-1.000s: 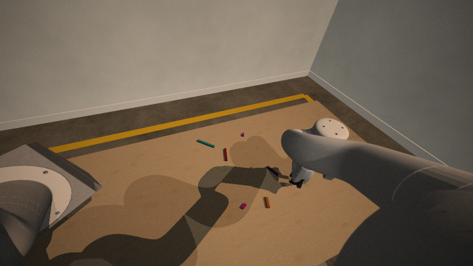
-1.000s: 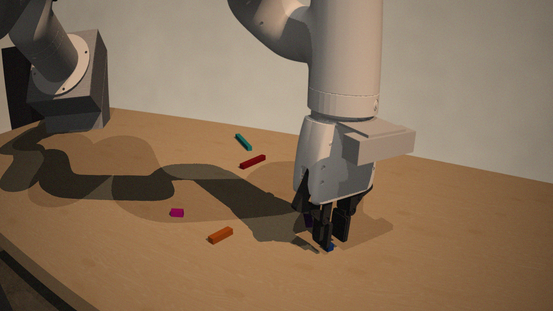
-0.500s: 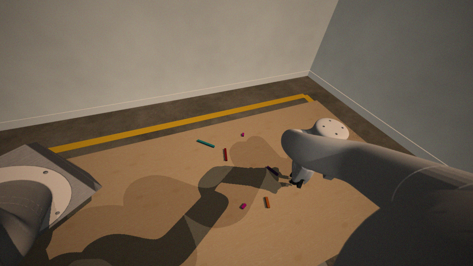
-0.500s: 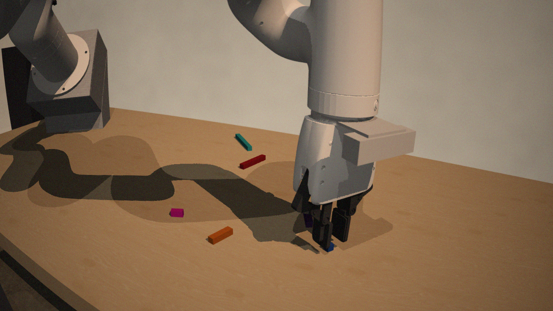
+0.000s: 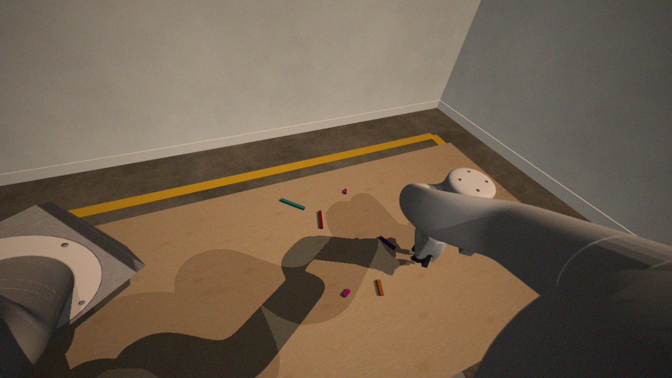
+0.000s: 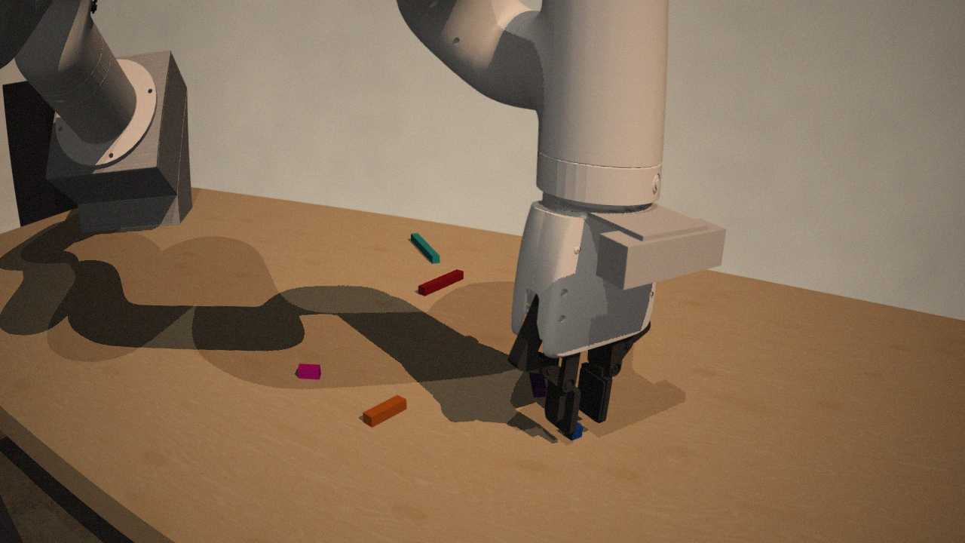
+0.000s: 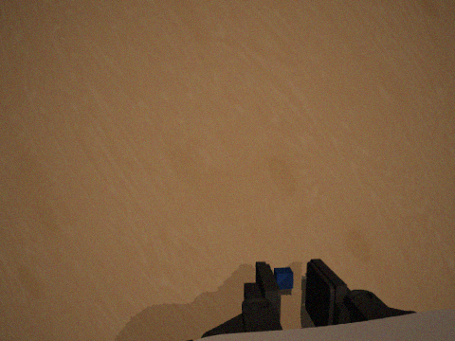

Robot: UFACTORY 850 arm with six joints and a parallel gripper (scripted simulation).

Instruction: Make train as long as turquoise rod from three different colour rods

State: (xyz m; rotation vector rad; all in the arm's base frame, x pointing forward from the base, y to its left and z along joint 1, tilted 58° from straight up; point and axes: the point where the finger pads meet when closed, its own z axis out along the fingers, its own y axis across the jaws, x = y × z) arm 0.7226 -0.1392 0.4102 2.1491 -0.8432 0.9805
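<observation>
My gripper is now 30 mm above the blue rod. The rest, counted from my hand: orange rod: 150 mm behind, 10 mm to the left, 30 mm below; purple rod: 30 mm behind, 90 mm to the left, 30 mm below; red rod: 140 mm behind, 300 mm to the left, 30 mm below.
</observation>
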